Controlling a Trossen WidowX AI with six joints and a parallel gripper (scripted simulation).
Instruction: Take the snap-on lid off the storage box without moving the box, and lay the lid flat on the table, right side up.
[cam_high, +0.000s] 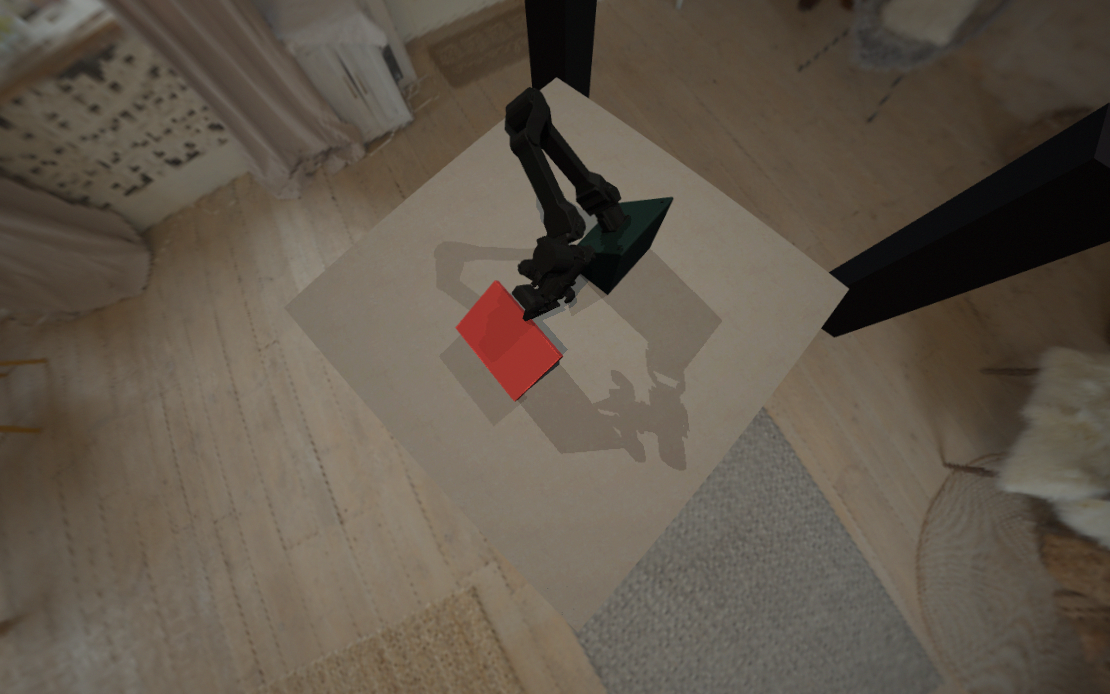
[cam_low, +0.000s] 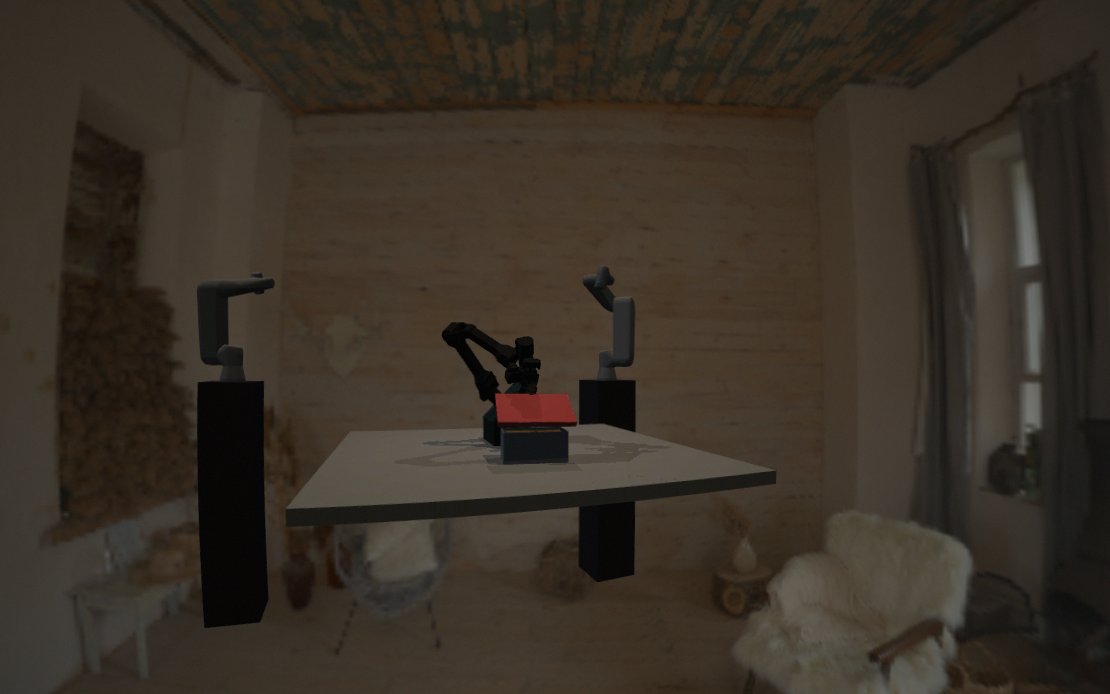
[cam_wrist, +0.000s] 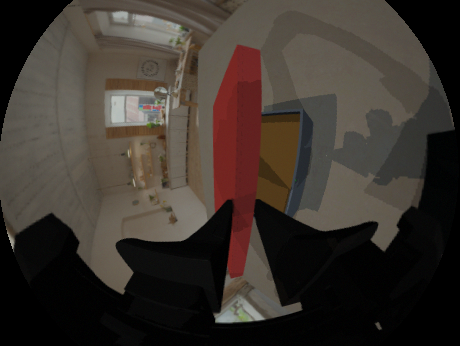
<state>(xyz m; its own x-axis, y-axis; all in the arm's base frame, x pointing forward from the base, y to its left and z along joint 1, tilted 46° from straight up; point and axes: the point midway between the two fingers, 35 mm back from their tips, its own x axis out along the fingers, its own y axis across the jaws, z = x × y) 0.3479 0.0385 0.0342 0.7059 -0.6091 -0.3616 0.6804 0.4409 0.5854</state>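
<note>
Now: the red lid 70 mm ahead of my gripper tip, 10 mm to the right of it and 30 mm below it. From my gripper tip the other things lie so: storage box (50 mm ahead, 10 mm to the right, 160 mm below).
</note>
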